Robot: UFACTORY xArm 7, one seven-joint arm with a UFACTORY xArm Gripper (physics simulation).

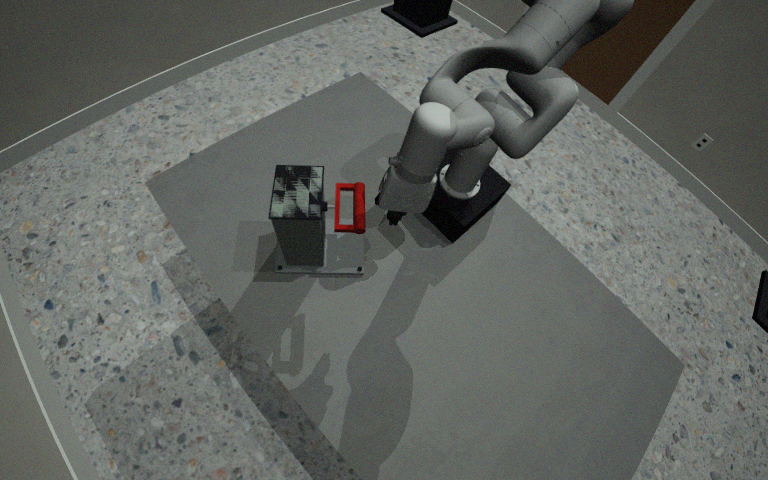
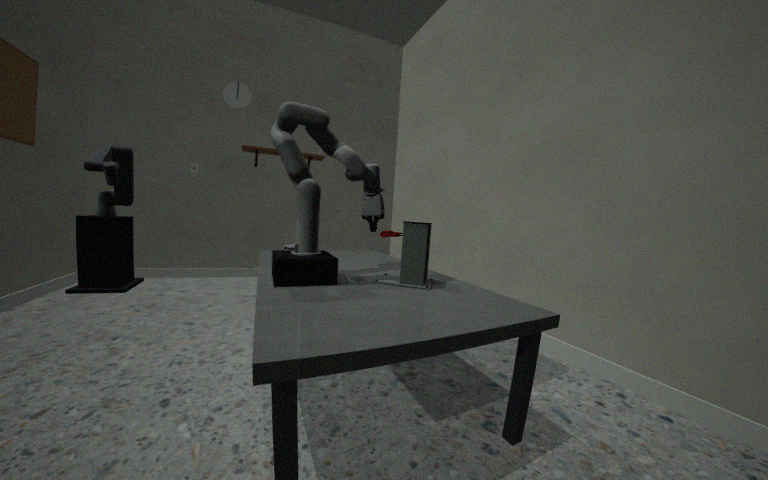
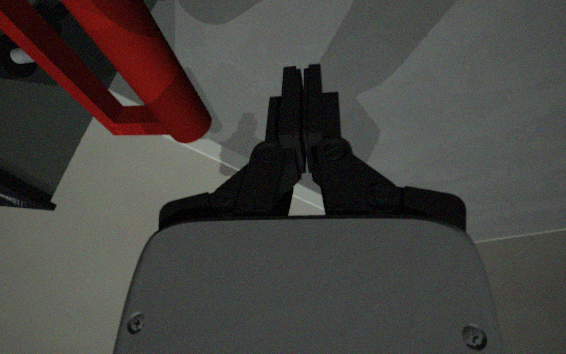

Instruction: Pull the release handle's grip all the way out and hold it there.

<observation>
I see my gripper (image 3: pixel 305 89), a red grip (image 1: pixel 358 227) and a pale base plate (image 1: pixel 344 252).
The red grip is seen too in image 3 (image 3: pixel 134 44).
</observation>
